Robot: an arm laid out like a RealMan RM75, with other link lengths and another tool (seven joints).
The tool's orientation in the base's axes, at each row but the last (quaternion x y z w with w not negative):
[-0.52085 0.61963 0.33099 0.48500]
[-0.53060 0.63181 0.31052 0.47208]
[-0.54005 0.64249 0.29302 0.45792]
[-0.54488 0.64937 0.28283 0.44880]
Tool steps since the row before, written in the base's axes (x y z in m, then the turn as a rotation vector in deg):
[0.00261 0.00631 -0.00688 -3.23 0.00 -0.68]
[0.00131 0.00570 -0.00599 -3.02 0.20 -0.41]
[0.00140 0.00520 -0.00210 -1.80 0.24 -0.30]
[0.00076 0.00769 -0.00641 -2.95 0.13 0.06]
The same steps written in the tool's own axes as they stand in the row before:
[0.00449 -0.00036 0.00858 0.60 3.19 -0.62]
[0.00341 0.00078 0.00761 0.28 3.00 -0.48]
[-0.00031 0.00017 0.00577 0.16 1.83 -0.16]
[0.00222 0.00194 0.00960 -0.10 2.86 -0.73]

